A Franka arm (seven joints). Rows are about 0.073 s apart.
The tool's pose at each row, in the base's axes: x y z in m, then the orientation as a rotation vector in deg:
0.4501 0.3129 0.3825 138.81 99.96 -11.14
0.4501 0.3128 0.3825 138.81 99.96 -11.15
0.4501 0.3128 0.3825 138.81 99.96 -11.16
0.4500 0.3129 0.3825 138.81 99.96 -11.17
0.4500 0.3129 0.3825 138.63 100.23 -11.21
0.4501 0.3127 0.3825 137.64 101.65 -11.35
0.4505 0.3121 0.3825 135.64 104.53 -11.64
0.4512 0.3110 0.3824 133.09 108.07 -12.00
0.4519 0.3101 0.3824 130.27 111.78 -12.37
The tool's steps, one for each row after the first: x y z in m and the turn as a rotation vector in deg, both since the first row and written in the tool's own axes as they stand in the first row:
-0.0001 0.0000 0.0000 0.00 -0.01 0.00
-0.0001 0.0000 0.0000 0.01 -0.01 0.00
0.0000 -0.0001 0.0000 0.01 -0.02 0.00
0.0000 -0.0001 0.0000 0.02 -0.02 -0.22
-0.0002 0.0001 0.0000 0.00 -0.04 -1.38
-0.0006 0.0006 0.0001 0.01 -0.06 -3.72
-0.0014 0.0016 0.0005 0.04 -0.06 -6.64
-0.0020 0.0026 0.0006 0.07 -0.06 -9.75

